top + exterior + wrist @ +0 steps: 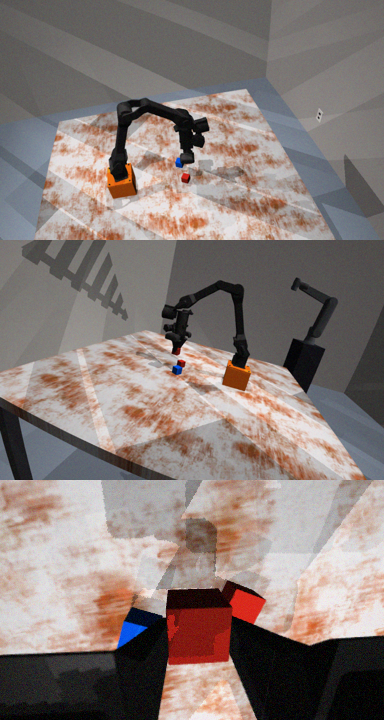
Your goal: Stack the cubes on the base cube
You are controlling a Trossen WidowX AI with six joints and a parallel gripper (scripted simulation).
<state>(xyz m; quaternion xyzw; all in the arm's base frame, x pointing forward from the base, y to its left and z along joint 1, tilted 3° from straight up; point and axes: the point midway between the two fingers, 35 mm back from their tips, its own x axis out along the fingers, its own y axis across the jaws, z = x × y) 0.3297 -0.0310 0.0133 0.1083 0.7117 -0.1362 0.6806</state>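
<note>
Right now my gripper tip is 30 mm past the blue cube, 60 mm to the right of it and 80 mm above it.
</note>
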